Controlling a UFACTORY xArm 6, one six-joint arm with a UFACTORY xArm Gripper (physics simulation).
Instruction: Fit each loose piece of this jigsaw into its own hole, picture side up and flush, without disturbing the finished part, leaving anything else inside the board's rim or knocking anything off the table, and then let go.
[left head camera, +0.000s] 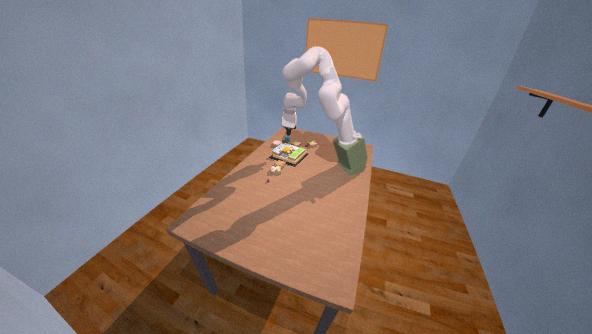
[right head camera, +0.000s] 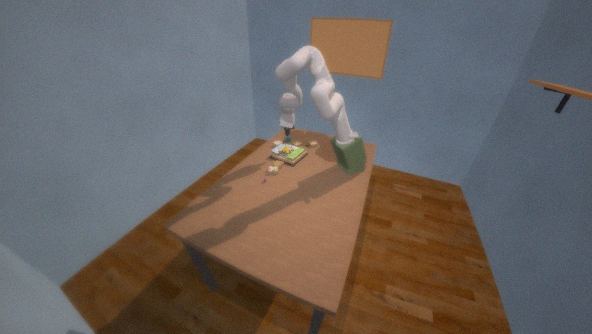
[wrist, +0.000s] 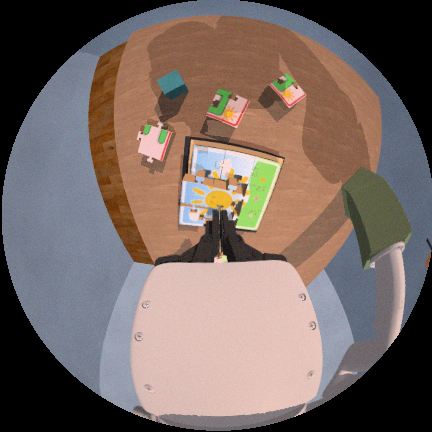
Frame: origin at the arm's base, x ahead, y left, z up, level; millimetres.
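Seen in the pictures: gripper, between the fingertips: (left head camera: 288, 135) (right head camera: 287, 135) (wrist: 218, 219); arm's base, origin of its link: (left head camera: 347, 138) (right head camera: 345, 138) (wrist: 386, 254).
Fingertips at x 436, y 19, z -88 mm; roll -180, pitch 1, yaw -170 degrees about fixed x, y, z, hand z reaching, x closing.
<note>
Offsets run from my fingertips to a thing's top centre.
The jigsaw board {14 mm left, 31 mm back, 135 mm down} (left head camera: 296, 161) (right head camera: 291, 161) (wrist: 235, 147) lies on the table, with green pieces along its right side in the wrist view. Sun-picture pieces {13 mm left, 17 mm back, 91 mm down} (wrist: 218, 199) sit picture side up at the board's left and middle; their brown side edges show, so they stand proud of the board, and a dark gap shows near them. Exactly how they are seated is unclear. My gripper (left head camera: 288, 134) (right head camera: 287, 133) (wrist: 218, 219) is shut and empty, above the board in the wrist view, and covers part of its near edge. Pale pieces {259 mm left, 65 mm back, 132 mm down} (left head camera: 276, 169) (right head camera: 273, 170) lie in front of the board.
A teal cube {192 mm right, 121 mm ahead, 117 mm down} (left head camera: 287, 139) (right head camera: 288, 139) (wrist: 171, 82) is behind the board. Near it lie a pink piece with green bars {73 mm right, 148 mm ahead, 132 mm down} (wrist: 154, 144) and two pink-and-green sun pieces {154 mm right, 10 mm ahead, 132 mm down} (wrist: 237, 106) {236 mm right, 98 mm back, 132 mm down} (wrist: 287, 90). A small purple object {374 mm left, 84 mm back, 141 mm down} (left head camera: 268, 180) (right head camera: 264, 180) lies in front. The green arm base (left head camera: 352, 155) is right.
</note>
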